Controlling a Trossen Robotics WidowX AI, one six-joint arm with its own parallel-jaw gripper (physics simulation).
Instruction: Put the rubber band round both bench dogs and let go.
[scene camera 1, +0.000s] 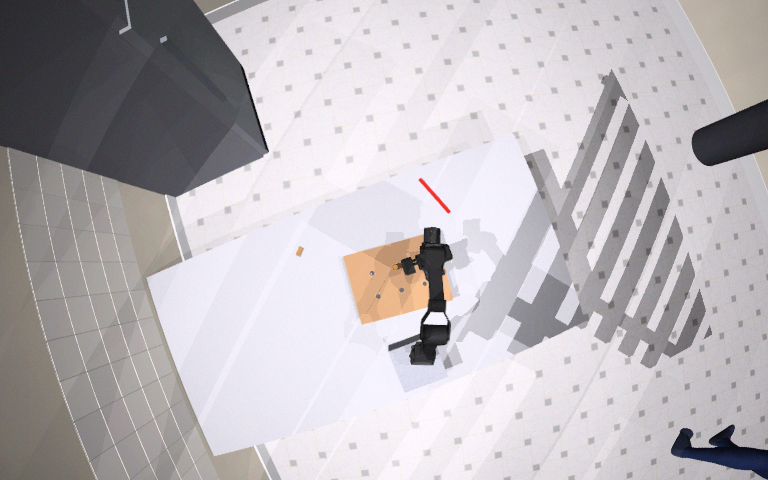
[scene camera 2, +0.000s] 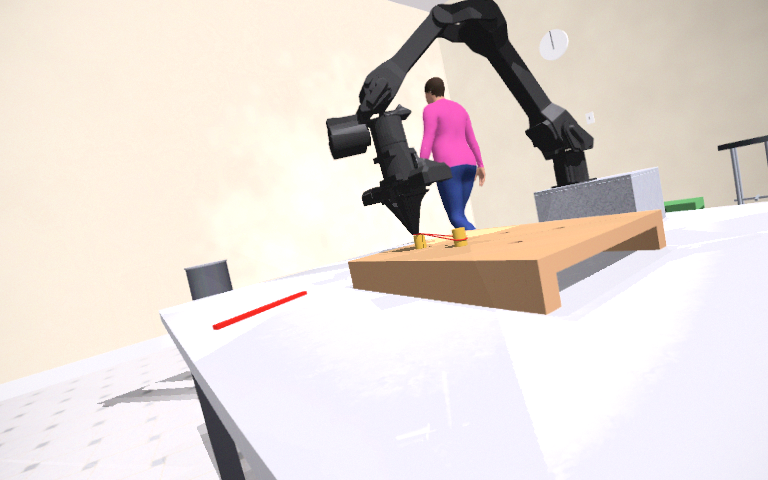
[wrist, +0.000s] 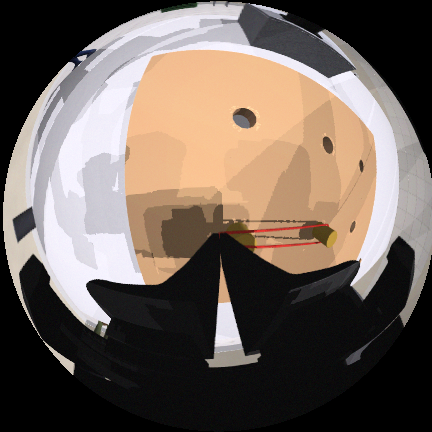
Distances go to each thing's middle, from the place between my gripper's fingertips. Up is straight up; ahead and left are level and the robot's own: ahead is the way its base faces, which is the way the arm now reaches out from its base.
I see my gripper 5 cm past the wooden board (scene camera 2: 514, 268), 11 cm to the right of it and 5 cm above it.
